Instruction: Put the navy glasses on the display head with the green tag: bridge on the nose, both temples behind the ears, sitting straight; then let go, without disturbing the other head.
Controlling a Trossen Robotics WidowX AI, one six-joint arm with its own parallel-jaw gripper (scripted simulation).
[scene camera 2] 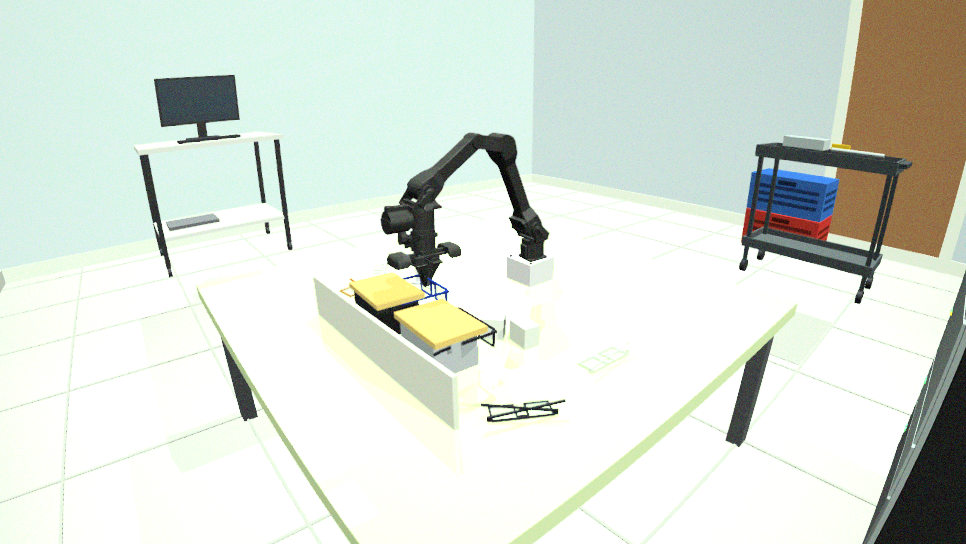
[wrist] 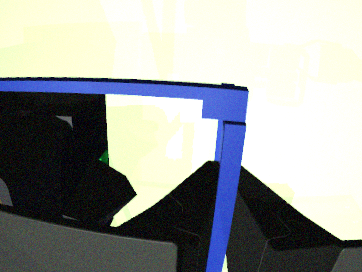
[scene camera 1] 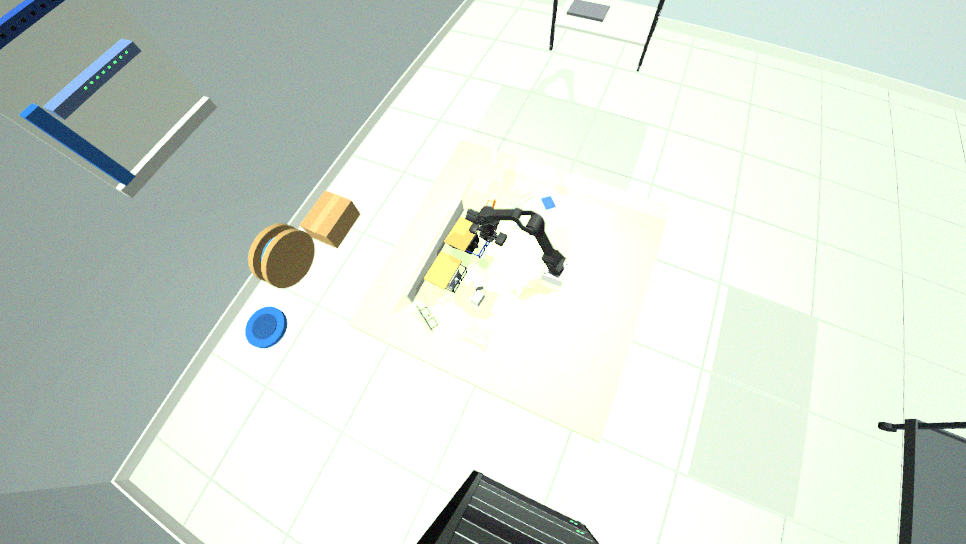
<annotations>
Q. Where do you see a white panel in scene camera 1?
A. At 418,281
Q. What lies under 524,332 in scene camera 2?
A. A white cube.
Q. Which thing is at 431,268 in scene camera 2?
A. My gripper.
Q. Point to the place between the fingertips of my gripper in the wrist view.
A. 221,173
</annotations>
